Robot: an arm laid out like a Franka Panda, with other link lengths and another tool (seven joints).
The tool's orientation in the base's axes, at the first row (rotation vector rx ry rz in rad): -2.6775 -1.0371 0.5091
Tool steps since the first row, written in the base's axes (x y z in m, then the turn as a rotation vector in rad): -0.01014 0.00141 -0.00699 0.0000 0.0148 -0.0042; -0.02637 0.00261 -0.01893 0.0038 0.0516 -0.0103; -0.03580 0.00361 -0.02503 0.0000 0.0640 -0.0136; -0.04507 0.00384 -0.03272 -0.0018 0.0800 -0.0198; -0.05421 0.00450 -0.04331 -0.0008 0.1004 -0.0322
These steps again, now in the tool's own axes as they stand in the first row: -0.00438 -0.00487 0.01052 0.0111 -0.0094 0.0051; -0.01192 -0.01166 0.02797 0.0404 -0.0317 0.0122; -0.01630 -0.01610 0.03737 0.0470 -0.0419 0.0177; -0.02072 -0.01936 0.04809 0.0582 -0.0526 0.0254; -0.02406 -0.02190 0.06145 0.0757 -0.0627 0.0381
